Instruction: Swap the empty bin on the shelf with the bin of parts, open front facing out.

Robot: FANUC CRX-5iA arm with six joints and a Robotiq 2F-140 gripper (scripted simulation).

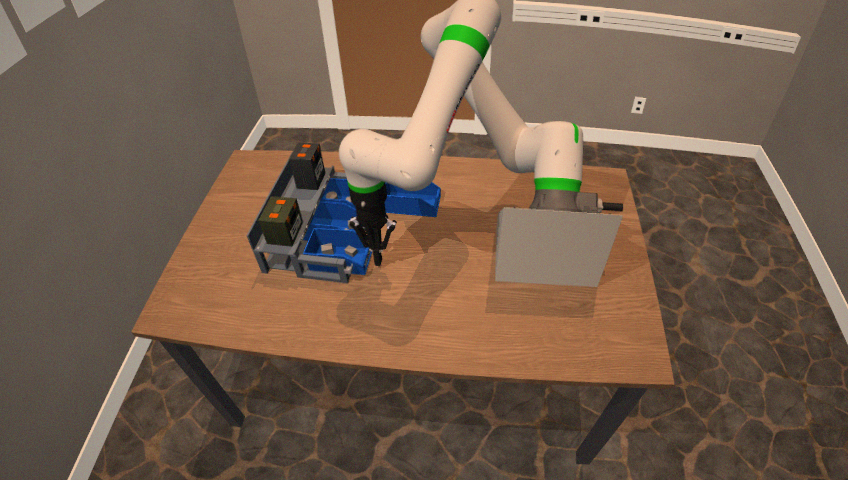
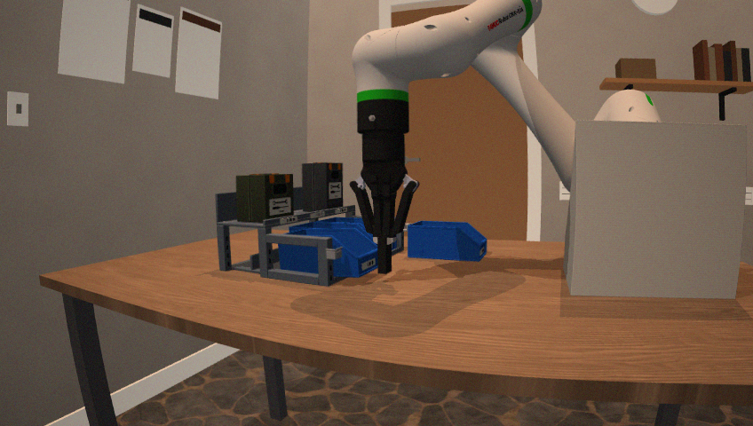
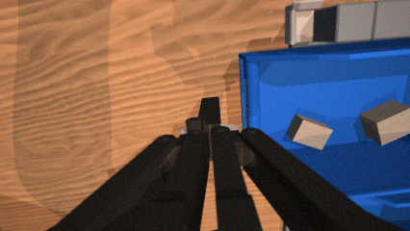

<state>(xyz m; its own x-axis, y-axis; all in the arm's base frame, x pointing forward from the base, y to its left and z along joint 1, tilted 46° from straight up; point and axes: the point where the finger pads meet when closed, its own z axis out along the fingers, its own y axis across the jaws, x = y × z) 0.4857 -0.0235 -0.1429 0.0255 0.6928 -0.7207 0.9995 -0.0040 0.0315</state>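
The tan part is 90 mm ahead of my hand, 30 mm to the right of it and 30 mm below it. From my hand the other things lie so: black box 260 mm ahead, 240 mm to the right, 110 mm above; then grey shelf 200 mm ahead, 120 mm to the right, 20 mm above.
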